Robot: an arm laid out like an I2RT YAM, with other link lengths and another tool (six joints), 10 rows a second.
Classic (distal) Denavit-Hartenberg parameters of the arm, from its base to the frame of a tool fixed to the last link. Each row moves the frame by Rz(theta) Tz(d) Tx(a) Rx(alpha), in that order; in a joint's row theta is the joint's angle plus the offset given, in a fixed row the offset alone. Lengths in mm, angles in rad.
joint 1: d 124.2; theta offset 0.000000; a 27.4; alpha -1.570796
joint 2: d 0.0; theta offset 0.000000; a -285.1; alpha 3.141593
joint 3: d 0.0; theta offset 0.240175; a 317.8; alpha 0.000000
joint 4: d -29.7; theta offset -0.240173; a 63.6; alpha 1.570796
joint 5: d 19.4; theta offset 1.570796; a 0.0; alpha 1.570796
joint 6: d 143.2; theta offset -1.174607; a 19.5; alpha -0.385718
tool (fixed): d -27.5; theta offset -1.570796; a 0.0; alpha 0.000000
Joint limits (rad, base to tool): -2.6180..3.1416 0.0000..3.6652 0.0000..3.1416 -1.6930..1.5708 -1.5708..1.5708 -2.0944..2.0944
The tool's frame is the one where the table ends.
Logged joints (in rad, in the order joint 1, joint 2, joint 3, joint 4, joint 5, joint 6), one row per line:
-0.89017, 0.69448, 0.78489, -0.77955, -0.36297, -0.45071
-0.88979, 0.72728, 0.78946, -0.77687, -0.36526, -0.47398
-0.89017, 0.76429, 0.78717, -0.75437, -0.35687, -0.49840
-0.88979, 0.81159, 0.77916, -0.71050, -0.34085, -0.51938
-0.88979, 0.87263, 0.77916, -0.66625, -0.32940, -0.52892
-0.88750, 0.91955, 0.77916, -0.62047, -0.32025, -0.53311
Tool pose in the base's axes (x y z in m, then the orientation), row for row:
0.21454, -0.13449, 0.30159, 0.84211, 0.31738, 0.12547, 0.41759
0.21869, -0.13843, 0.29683, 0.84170, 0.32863, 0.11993, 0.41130
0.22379, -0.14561, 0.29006, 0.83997, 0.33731, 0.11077, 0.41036
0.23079, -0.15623, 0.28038, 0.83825, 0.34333, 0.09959, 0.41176
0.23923, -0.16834, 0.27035, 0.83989, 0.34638, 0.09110, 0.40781
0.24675, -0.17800, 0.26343, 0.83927, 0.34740, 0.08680, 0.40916
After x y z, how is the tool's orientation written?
As a quaternion, x y z w.
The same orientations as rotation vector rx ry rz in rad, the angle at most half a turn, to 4 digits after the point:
2.1131, 0.7964, 0.3148
2.1182, 0.8270, 0.3018
2.1147, 0.8492, 0.2789
2.1090, 0.8638, 0.2506
2.1170, 0.8731, 0.2296
2.1141, 0.8751, 0.2187

